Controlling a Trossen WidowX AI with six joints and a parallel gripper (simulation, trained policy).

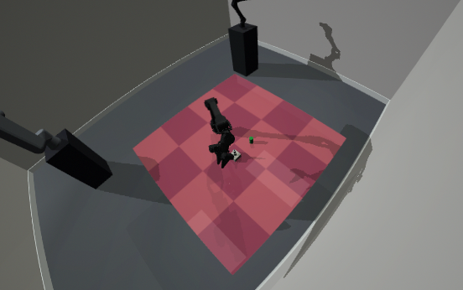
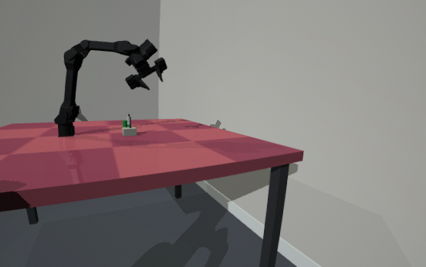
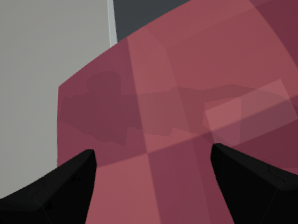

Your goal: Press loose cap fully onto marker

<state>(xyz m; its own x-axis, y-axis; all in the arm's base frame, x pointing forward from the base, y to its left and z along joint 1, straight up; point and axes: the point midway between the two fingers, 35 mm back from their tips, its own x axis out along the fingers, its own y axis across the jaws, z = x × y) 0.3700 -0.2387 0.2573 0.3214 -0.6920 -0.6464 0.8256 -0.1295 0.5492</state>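
Right now my gripper tip is 9 cm past the green cap, 36 cm to the right of it and 21 cm above it. Also, from my gripper tip: holder block 9 cm behind, 18 cm to the left, 22 cm below.
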